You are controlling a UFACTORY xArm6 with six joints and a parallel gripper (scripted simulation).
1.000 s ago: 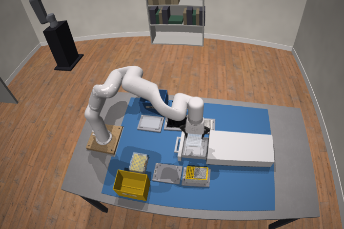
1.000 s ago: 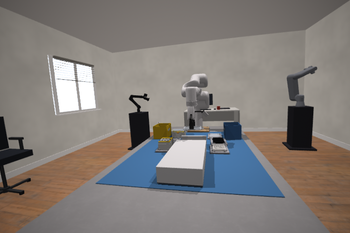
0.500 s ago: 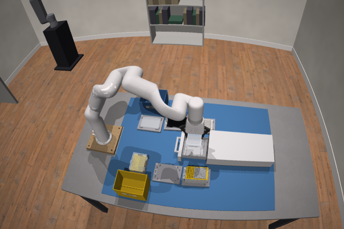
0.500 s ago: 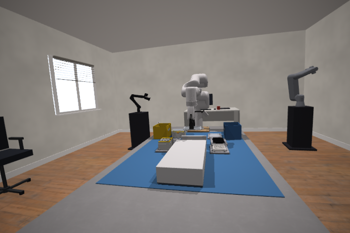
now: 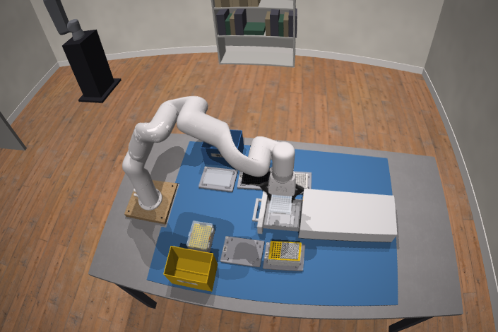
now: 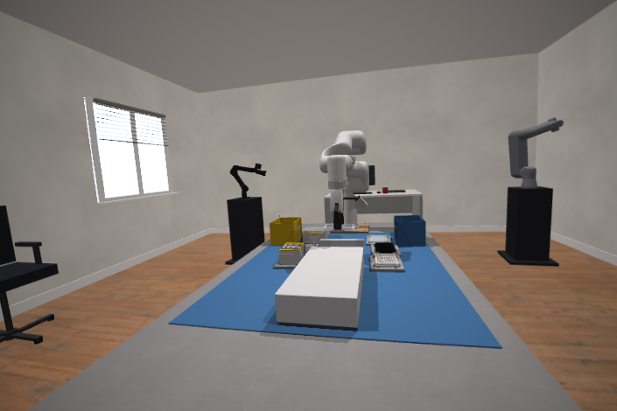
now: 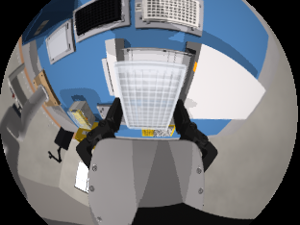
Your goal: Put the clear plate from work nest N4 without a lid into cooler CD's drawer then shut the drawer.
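The drawer lies 13 cm below my hand and 3 cm ahead of it. From my hand the other things lie so: yellow tip box 20 cm to the right, 10 cm below, 5 cm ahead; then white well plate 19 cm to the left, 13 cm below, 3 cm ahead; then clear plate 1 cm below.
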